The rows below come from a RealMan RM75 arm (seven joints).
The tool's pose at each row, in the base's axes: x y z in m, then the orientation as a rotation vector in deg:
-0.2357, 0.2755, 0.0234, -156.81, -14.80, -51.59
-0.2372, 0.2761, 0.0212, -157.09, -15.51, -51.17
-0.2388, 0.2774, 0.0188, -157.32, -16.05, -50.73
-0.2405, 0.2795, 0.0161, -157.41, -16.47, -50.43
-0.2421, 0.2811, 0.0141, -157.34, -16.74, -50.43
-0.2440, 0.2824, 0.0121, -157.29, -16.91, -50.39
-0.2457, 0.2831, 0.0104, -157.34, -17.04, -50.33
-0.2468, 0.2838, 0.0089, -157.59, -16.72, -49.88
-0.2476, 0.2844, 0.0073, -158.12, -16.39, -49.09
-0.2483, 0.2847, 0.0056, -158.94, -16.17, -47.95
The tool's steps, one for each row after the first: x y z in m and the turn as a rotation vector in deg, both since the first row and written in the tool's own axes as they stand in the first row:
-0.0025, -0.0005, 0.0010, -0.02, -0.41, -0.46
-0.0051, -0.0017, 0.0024, -0.02, -0.79, -0.79
-0.0078, -0.0037, 0.0042, 0.05, -1.04, -1.04
-0.0102, -0.0052, 0.0053, 0.15, -1.05, -1.21
-0.0128, -0.0066, 0.0062, 0.23, -1.08, -1.31
-0.0151, -0.0074, 0.0067, 0.22, -1.14, -1.40
-0.0168, -0.0080, 0.0075, 0.10, -1.46, -1.16
-0.0183, -0.0085, 0.0085, -0.17, -2.07, -0.91
-0.0199, -0.0087, 0.0095, -0.59, -2.98, -0.74

